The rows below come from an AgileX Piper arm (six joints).
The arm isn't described. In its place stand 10 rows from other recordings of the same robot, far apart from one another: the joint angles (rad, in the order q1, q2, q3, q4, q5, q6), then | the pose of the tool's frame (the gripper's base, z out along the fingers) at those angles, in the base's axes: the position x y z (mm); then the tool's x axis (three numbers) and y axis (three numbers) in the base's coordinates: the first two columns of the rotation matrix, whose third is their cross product.
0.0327 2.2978 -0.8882 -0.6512 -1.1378 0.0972 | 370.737 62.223 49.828 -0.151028 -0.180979 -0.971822 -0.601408 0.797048 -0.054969
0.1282 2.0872 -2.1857 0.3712 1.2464 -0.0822 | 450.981 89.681 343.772 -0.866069 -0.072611 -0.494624 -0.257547 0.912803 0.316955
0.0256 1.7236 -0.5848 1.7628 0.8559 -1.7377 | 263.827 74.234 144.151 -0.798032 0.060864 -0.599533 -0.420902 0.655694 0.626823
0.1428 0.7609 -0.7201 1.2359 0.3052 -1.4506 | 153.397 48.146 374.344 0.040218 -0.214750 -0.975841 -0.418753 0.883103 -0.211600
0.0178 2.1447 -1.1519 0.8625 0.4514 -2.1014 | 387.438 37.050 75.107 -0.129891 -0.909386 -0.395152 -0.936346 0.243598 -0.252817
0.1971 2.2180 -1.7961 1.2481 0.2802 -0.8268 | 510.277 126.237 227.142 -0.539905 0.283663 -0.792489 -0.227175 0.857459 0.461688
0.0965 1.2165 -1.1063 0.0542 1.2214 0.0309 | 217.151 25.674 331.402 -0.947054 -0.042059 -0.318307 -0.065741 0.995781 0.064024
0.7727 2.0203 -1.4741 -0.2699 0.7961 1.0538 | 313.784 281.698 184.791 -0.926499 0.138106 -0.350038 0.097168 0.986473 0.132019
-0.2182 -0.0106 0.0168 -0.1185 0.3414 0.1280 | 51.226 -15.048 177.606 -0.245107 0.071010 -0.966892 0.257690 0.966211 0.005635
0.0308 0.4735 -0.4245 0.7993 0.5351 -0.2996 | 94.394 36.189 288.350 -0.468480 0.369169 -0.802646 -0.195827 0.842521 0.501807
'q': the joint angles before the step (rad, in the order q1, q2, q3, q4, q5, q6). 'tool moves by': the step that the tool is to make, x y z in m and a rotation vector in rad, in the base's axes. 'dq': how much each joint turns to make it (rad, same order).
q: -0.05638, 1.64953, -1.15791, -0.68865, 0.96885, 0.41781
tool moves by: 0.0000, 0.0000, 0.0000, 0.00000, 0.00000, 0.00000
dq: 0.00000, 0.00000, 0.00000, 0.00000, 0.00000, 0.00000
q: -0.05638, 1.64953, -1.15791, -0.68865, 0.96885, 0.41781
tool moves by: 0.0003, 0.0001, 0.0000, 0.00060, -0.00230, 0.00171
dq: 0.00007, 0.00018, -0.00013, -0.00003, -0.00292, 0.00010
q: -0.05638, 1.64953, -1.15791, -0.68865, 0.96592, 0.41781
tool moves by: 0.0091, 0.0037, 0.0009, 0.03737, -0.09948, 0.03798
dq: -0.00015, 0.00013, -0.00019, 0.00805, -0.10811, 0.02681
